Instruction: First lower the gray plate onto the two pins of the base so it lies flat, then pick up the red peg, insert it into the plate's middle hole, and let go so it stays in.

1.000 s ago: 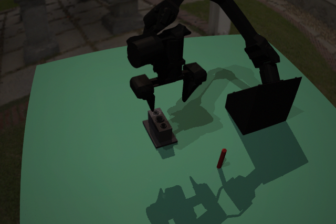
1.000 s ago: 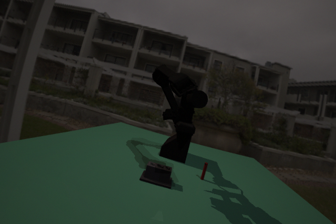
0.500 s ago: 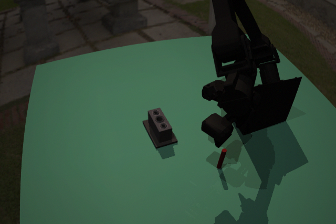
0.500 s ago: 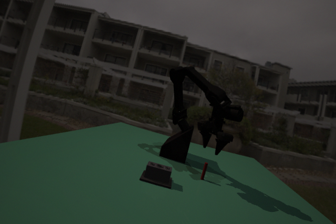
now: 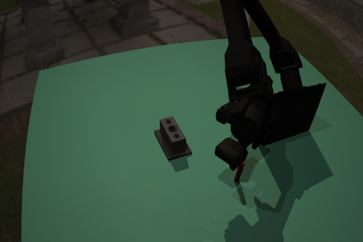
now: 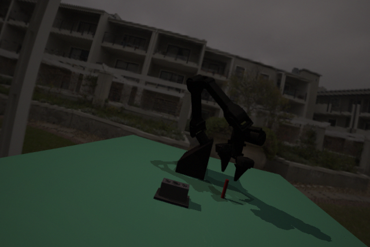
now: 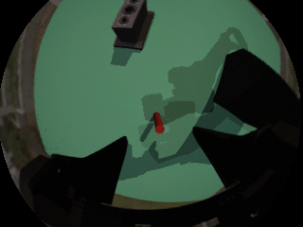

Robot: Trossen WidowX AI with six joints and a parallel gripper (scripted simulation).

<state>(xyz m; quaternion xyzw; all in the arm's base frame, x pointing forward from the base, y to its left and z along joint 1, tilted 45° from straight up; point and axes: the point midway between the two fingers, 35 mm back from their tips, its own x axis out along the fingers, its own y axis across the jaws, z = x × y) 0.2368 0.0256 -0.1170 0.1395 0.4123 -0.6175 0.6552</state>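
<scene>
The red peg is 6 cm below my gripper tip. The rest, counted from my gripper tip: gray plate (10 cm ahead, 20 cm to the right, 5 cm below).
</scene>
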